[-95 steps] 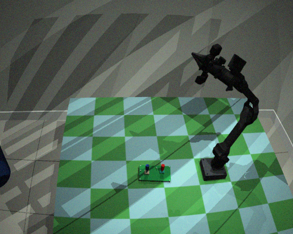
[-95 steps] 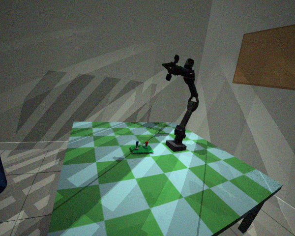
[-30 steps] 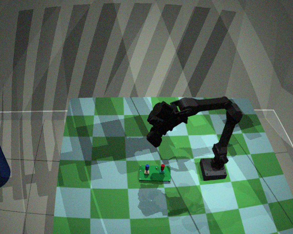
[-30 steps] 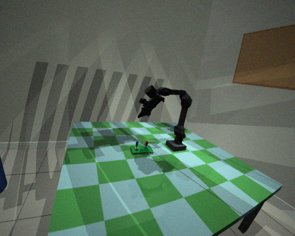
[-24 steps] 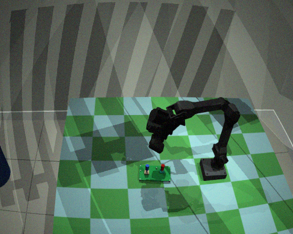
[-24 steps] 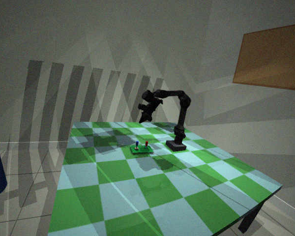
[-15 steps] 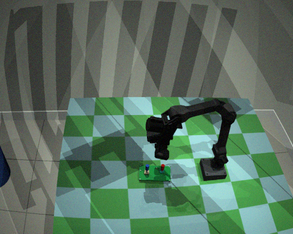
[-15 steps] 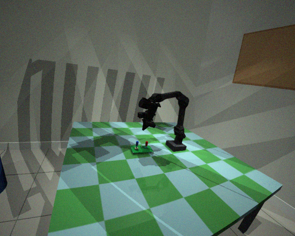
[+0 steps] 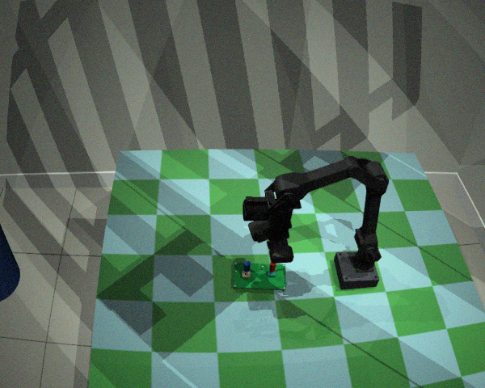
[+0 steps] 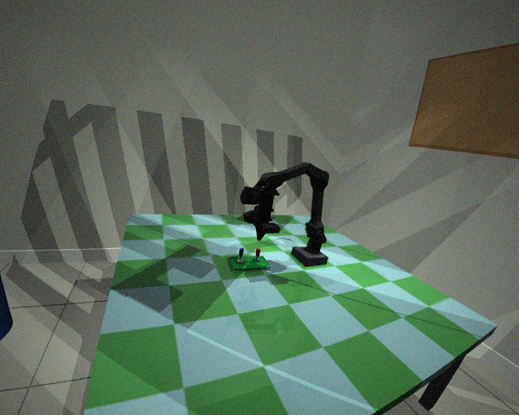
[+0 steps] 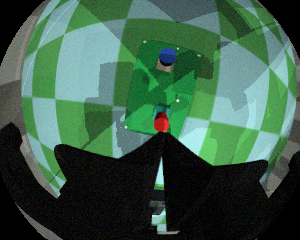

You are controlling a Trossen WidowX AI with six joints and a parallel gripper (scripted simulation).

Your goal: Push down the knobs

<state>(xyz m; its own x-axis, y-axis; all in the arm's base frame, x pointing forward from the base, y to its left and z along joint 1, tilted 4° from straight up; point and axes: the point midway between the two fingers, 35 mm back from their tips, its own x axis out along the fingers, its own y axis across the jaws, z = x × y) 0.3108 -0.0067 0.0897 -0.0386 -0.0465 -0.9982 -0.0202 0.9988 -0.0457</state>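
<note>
My gripper tip is 10 mm past the red knob and 60 mm above it. The rest, counted from my gripper tip: blue knob 70 mm ahead, 50 mm below.
</note>
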